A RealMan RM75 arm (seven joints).
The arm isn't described. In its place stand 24 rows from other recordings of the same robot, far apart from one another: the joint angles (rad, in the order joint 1, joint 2, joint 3, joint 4, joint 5, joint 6, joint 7), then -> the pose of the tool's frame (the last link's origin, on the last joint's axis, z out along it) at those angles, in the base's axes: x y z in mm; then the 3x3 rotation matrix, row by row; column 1 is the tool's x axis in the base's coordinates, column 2 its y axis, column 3 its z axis.
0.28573, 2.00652, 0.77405, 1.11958, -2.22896, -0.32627, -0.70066 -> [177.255 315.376 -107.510], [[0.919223 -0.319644 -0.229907], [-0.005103 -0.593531 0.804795], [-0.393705 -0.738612 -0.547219]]
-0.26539, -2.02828, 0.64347, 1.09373, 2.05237, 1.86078, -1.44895 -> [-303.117 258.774 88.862], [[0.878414 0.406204 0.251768], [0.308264 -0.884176 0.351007], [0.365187 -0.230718 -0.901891]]
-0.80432, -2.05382, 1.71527, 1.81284, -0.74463, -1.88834, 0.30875 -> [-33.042 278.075 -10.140], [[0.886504 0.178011 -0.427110], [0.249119 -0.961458 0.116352], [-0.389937 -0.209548 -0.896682]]
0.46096, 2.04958, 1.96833, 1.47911, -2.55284, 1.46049, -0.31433 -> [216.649 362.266 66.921], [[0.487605 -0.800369 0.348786], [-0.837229 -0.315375 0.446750], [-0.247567 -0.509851 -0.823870]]
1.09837, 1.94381, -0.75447, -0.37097, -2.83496, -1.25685, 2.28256 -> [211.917 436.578 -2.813], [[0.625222 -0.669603 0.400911], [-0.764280 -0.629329 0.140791], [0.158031 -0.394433 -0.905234]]
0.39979, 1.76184, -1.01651, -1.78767, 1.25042, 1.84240, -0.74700 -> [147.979 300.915 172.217], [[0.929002 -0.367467 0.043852], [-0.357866 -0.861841 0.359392], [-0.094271 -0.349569 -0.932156]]
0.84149, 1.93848, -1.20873, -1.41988, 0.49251, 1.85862, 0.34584 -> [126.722 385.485 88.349], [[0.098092 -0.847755 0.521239], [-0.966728 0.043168 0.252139], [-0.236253 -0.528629 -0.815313]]
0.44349, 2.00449, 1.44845, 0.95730, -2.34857, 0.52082, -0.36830 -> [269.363 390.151 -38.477], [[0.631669 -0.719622 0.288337], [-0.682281 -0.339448 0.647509], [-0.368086 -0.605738 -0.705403]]
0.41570, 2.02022, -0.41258, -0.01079, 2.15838, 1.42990, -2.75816 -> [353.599 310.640 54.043], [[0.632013 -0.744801 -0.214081], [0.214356 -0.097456 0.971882], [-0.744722 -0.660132 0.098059]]
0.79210, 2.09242, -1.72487, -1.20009, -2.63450, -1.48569, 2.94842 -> [137.192 351.327 -66.644], [[0.644324 -0.501286 0.577546], [-0.686156 -0.712418 0.147142], [0.337694 -0.491094 -0.802988]]
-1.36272, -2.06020, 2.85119, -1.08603, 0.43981, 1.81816, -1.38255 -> [-171.707 404.856 95.268], [[0.906365 0.330806 -0.262809], [0.386055 -0.901180 0.197067], [-0.171648 -0.280073 -0.944508]]
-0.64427, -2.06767, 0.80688, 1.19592, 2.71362, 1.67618, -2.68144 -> [-251.515 361.039 70.193], [[0.288394 0.890223 -0.352607], [0.948225 -0.214362 0.234346], [0.133035 -0.401935 -0.905952]]
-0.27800, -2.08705, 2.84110, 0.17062, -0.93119, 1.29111, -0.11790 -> [-328.485 242.164 -74.709], [[0.781588 0.559872 0.275072], [0.036287 -0.481025 0.875956], [0.622739 -0.674654 -0.396280]]
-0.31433, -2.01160, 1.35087, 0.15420, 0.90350, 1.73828, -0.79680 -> [-290.362 238.400 -17.055], [[0.483503 0.519762 0.704324], [0.108138 -0.833930 0.541172], [0.868637 -0.185495 -0.459414]]
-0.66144, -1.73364, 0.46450, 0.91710, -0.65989, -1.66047, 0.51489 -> [-295.314 379.199 203.363], [[0.137140 0.977202 -0.162075], [0.861793 -0.037037 0.505906], [0.488370 -0.209055 -0.847225]]
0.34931, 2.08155, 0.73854, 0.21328, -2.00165, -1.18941, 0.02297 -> [355.243 304.029 -4.667], [[0.710184 -0.703801 0.017393], [0.031563 0.056511 0.997903], [-0.703308 -0.708146 0.062347]]
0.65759, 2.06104, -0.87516, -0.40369, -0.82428, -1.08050, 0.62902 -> [226.856 433.487 59.032], [[0.647794 -0.599242 -0.470396], [0.253394 -0.412823 0.874854], [-0.718439 -0.685920 -0.115580]]
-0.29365, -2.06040, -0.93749, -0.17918, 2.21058, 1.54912, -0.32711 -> [-341.342 277.835 46.841], [[0.505058 0.836226 0.213642], [-0.369473 -0.014227 0.929133], [0.780004 -0.548200 0.301778]]
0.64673, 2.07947, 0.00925, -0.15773, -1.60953, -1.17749, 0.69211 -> [296.357 389.872 20.892], [[0.549684 -0.788714 -0.275277], [0.020523 -0.316677 0.948312], [-0.835121 -0.526921 -0.157885]]
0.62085, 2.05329, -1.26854, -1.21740, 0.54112, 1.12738, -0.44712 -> [195.986 418.676 29.944], [[0.686515 -0.651657 0.322552], [-0.693761 -0.454232 0.558901], [-0.217698 -0.607467 -0.763931]]
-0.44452, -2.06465, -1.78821, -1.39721, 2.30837, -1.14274, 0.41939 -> [-177.955 378.866 20.143], [[0.617664 0.780937 -0.092894], [0.693313 -0.484953 0.533046], [0.371226 -0.393648 -0.840971]]
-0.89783, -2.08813, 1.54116, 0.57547, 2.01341, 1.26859, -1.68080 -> [-161.664 350.189 -112.521], [[0.987779 0.110542 -0.109880], [0.098265 -0.988896 -0.111488], [-0.120984 0.099328 -0.987672]]
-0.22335, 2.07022, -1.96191, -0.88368, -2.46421, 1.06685, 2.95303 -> [354.152 214.414 40.320], [[0.720879 -0.683371 0.115493], [0.114650 0.281930 0.952560], [-0.683512 -0.673439 0.281586]]
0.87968, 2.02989, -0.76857, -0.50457, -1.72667, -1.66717, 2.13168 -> [119.244 386.017 6.528], [[0.426932 -0.592958 -0.682737], [-0.759314 -0.645090 0.085444], [-0.491091 0.481933 -0.725651]]
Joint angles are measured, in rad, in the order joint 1, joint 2, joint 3, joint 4, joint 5, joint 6, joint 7. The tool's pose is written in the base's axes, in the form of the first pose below.
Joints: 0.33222, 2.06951, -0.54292, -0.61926, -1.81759, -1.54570, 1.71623
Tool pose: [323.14 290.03 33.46], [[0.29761 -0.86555 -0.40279], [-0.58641 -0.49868 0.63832], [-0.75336 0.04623 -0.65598]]
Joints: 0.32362, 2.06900, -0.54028, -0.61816, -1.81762, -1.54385, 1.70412
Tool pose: [326.19 287.36 33.85], [[0.30116 -0.86777 -0.39532], [-0.58198 -0.49567 0.64467], [-0.75538 0.03592 -0.65430]]
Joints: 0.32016, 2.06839, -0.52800, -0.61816, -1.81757, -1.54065, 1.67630
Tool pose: [328.66 286.72 35.96], [[0.31760 -0.86499 -0.38848], [-0.56280 -0.50169 0.65694], [-0.76314 0.00999 -0.64615]]
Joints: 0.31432, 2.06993, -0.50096, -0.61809, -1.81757, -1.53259, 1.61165
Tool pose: [333.20 285.62 39.41], [[0.35598 -0.85601 -0.37486], [-0.51886 -0.51467 0.68256], [-0.77721 -0.04848 -0.62737]]
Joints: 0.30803, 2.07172, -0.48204, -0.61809, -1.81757, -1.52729, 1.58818
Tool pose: [336.86 283.92 41.55], [[0.36290 -0.85781 -0.36396], [-0.50034 -0.50889 0.70050], [-0.78611 -0.07211 -0.61387]]
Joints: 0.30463, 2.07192, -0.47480, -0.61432, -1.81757, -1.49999, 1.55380
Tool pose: [341.88 284.43 42.14], [[0.38432 -0.85924 -0.33764], [-0.48285 -0.49880 0.71976], [-0.78686 -0.11359 -0.60658]]
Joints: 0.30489, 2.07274, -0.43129, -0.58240, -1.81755, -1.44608, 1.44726
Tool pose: [352.96 285.20 42.36], [[0.43209 -0.85471 -0.28769], [-0.43039 -0.47577 0.76707], [-0.79250 -0.20762 -0.57344]]
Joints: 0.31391, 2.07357, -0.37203, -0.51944, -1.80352, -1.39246, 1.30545
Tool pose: [362.52 286.60 39.16], [[0.47913 -0.84226 -0.24705], [-0.36578 -0.44745 0.81608], [-0.79790 -0.30064 -0.52247]]
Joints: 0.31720, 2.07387, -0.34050, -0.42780, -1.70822, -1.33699, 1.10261
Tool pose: [369.37 288.27 34.84], [[0.53418 -0.81693 -0.21746], [-0.26278 -0.40495 0.87577], [-0.80349 -0.41067 -0.43098]]
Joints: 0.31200, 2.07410, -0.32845, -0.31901, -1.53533, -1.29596, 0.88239
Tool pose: [376.34 287.20 33.20], [[0.56756 -0.80418 -0.17656], [-0.14643 -0.30962 0.93952], [-0.81021 -0.50738 -0.29348]]
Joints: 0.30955, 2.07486, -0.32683, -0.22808, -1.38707, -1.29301, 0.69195
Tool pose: [379.42 284.05 31.18], [[0.60427 -0.78367 -0.14398], [-0.05945 -0.22455 0.97265], [-0.79456 -0.57918 -0.18228]]
